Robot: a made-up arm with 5 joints.
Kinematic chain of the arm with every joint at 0, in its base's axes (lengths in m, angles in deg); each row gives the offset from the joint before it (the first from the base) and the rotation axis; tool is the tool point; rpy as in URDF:
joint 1: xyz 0 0 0.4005 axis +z
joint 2: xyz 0 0 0 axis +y
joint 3: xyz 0.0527 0 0.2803 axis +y
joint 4: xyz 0.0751 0 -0.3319 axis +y
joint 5: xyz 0.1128 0 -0.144 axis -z
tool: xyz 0 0 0 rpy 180 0 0
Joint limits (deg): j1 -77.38..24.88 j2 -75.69..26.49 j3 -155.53..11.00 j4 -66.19..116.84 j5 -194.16..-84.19
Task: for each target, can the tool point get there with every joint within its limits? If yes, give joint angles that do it. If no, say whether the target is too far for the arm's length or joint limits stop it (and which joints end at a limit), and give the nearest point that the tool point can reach.
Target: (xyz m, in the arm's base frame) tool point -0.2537 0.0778 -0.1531
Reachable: no: joint limits stop it (at a limit: joint 2, joint 3) | nearest point -0.0643 0.0197 0.1637 | short by 0.374 m
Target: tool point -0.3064 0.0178 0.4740
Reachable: no: joint limits stop it (at a limit: joint 2, joint 3) | nearest point -0.1361 0.0079 0.3954 | short by 0.188 m
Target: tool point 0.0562 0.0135 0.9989
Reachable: yes | joints 13.50 -54.13 -99.25 81.96 -185.28
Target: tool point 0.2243 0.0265 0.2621
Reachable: yes | joints 6.73 -11.82 -20.38 73.01 -179.08
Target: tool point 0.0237 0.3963 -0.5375
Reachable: no: too far | nearest point 0.1627 0.0755 0.1047 | short by 0.731 m
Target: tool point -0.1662 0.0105 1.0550
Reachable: yes | joints -3.61 -55.60 -86.23 -37.48 -136.20
